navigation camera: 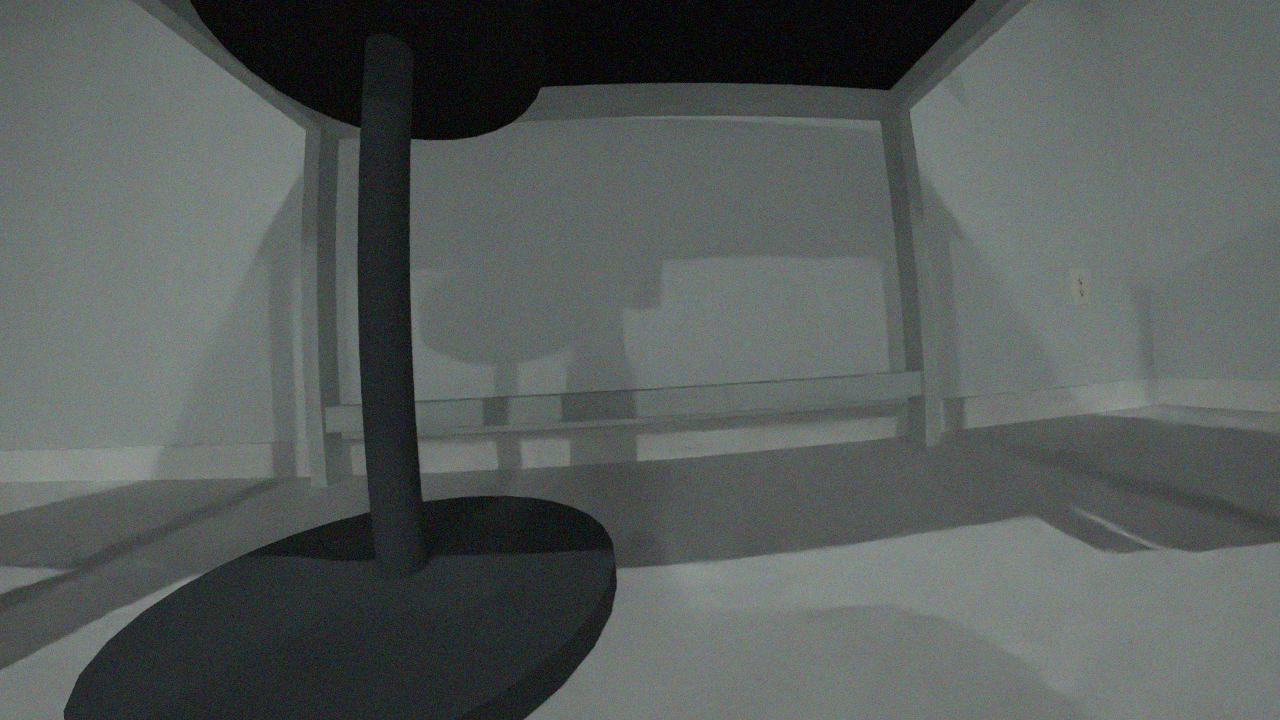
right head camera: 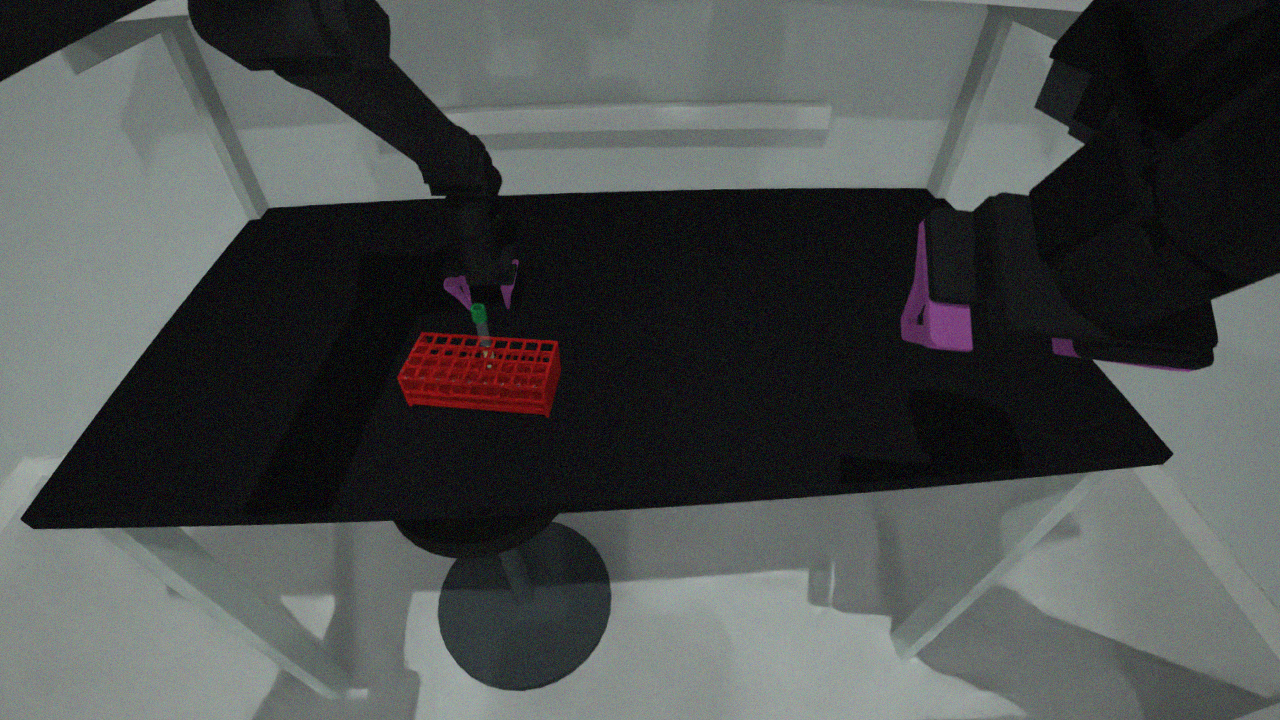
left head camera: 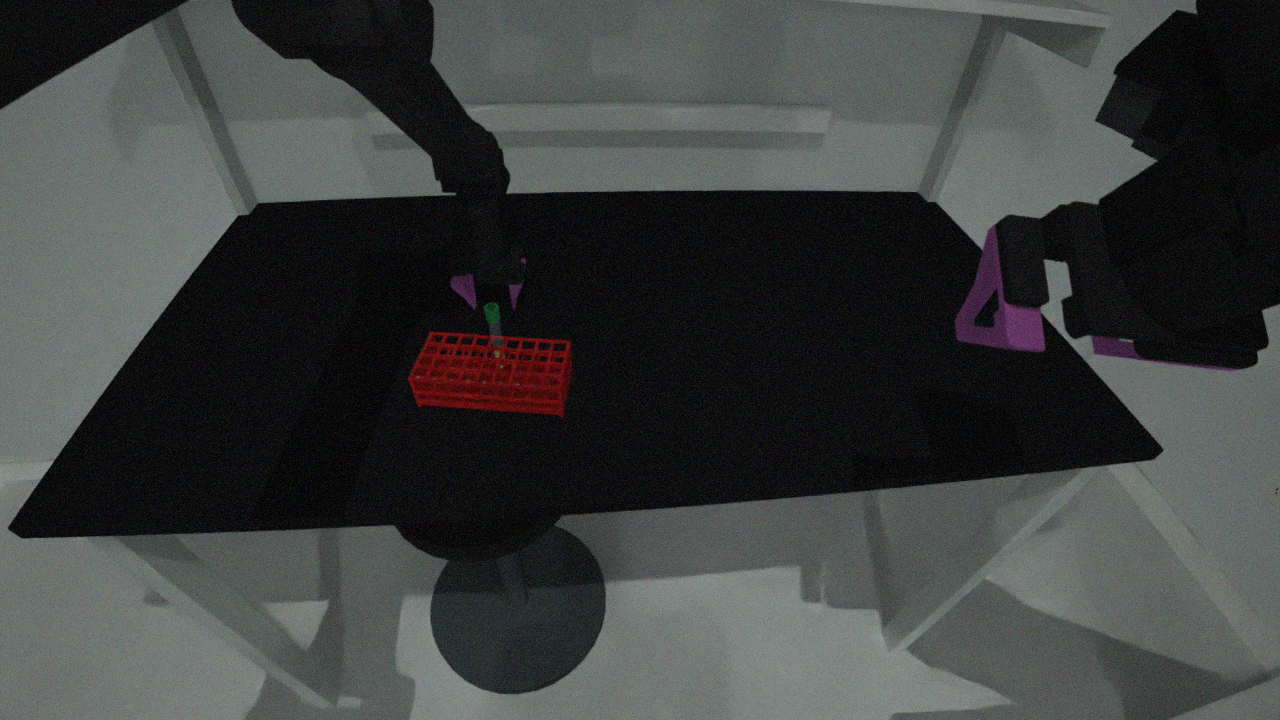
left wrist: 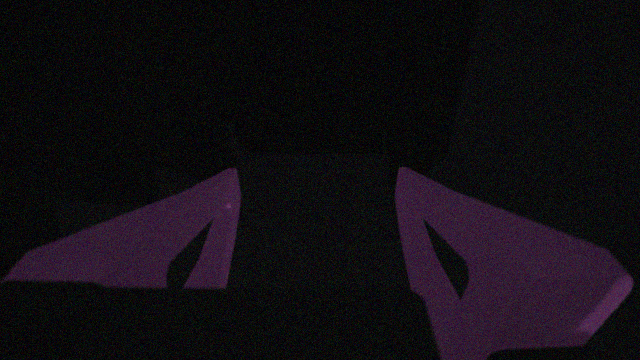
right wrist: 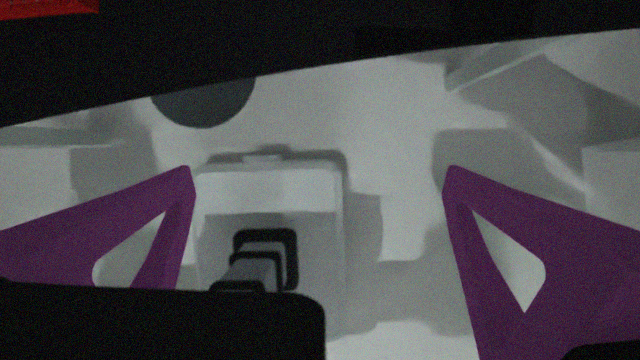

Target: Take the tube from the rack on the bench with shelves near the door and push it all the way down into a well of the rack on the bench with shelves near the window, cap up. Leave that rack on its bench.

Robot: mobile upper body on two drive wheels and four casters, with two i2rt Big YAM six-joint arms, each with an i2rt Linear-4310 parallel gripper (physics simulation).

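Places are measured from the left arm's base along level axes (x ahead, y left, z up), in centimetres.
Where they show: left gripper, fingertip midpoint: (right head camera: pixel 489 307) (left wrist: pixel 317 181); right gripper, fingertip midpoint: (right head camera: pixel 980 336) (left head camera: pixel 1027 337) (right wrist: pixel 318 179).
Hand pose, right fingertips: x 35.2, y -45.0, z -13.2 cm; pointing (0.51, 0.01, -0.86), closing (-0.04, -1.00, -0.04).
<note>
After its pixels a point has its place.
A clear tube with a green cap (left head camera: pixel 491 312) {y -2.6, x 65.3, z -37.9 cm} (right head camera: pixel 478 312) {y -2.7, x 65.4, z -37.8 cm} stands cap up in a back-row well of the red rack (left head camera: pixel 490 394) {y -1.9, x 60.6, z -48.3 cm} (right head camera: pixel 478 392) {y -1.8, x 60.8, z -48.2 cm} (right wrist: pixel 50 7) {y -6.1, x 58.5, z -46.6 cm}, with much of its body above the rack's top. The rack stands on the black bench (left head camera: pixel 716 358) {y -33.6, x 70.4, z -49.6 cm} (right head camera: pixel 716 358) {y -35.1, x 70.4, z -49.6 cm}. My left gripper (left head camera: pixel 494 302) {y 1.4, x 80.9, z -49.6 cm} (right head camera: pixel 489 302) {y 1.4, x 80.9, z -49.6 cm} (left wrist: pixel 317 181) {y 1.4, x 80.9, z -49.6 cm} is open and empty, its fingertips near cap height, close to or behind the cap; the exact gap is unclear. The tube does not show in the dark left wrist view. My right gripper (left head camera: pixel 1069 344) (right head camera: pixel 1011 347) {y -45.0, x 35.2, z -13.2 cm} (right wrist: pixel 318 179) {y -45.0, x 35.2, z -13.2 cm} is open and empty, near the bench's right side.
A round stool (left head camera: pixel 517 617) {y 5.5, x 64.2, z -138.0 cm} (right head camera: pixel 524 617) {y 5.0, x 63.6, z -138.0 cm} (navigation camera: pixel 384 313) {y 4.3, x 67.4, z -111.0 cm} stands at the bench's near edge, its seat partly under the top. Pale posts (left head camera: pixel 962 111) {y -88.4, x 124.9, z -28.6 cm} (right head camera: pixel 972 107) {y -89.1, x 124.5, z -28.9 cm} rise at the bench's back corners. A pale rail (left head camera: pixel 599 119) {y -13.7, x 117.5, z -32.4 cm} (right head camera: pixel 644 117) {y -22.8, x 118.5, z -32.0 cm} runs behind the bench.
</note>
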